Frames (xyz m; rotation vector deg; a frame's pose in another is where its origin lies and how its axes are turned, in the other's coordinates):
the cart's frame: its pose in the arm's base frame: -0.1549 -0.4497 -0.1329 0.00 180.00 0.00
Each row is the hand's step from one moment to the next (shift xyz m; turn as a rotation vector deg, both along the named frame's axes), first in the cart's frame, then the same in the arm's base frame.
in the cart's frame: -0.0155 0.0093 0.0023 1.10 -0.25 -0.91
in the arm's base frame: 0.0155 0.0093 -0.0023 -1.10 -0.25 0.91
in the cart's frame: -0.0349 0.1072 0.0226 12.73 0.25 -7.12
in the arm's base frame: 0.0349 0.1072 -0.0226 -12.73 0.25 7.12
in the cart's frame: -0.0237 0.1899 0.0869 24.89 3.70 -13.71
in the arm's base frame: 0.0237 0.1899 -0.0869 -24.89 3.70 13.71
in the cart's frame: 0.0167 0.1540 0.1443 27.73 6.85 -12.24
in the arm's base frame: -0.0167 0.1540 -0.1443 -27.73 6.85 12.24
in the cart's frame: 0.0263 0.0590 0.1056 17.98 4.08 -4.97
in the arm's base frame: -0.0263 0.0590 -0.1056 -17.98 4.08 4.97
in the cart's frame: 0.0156 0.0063 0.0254 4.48 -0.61 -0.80
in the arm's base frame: -0.0156 0.0063 -0.0254 -4.48 -0.61 0.80
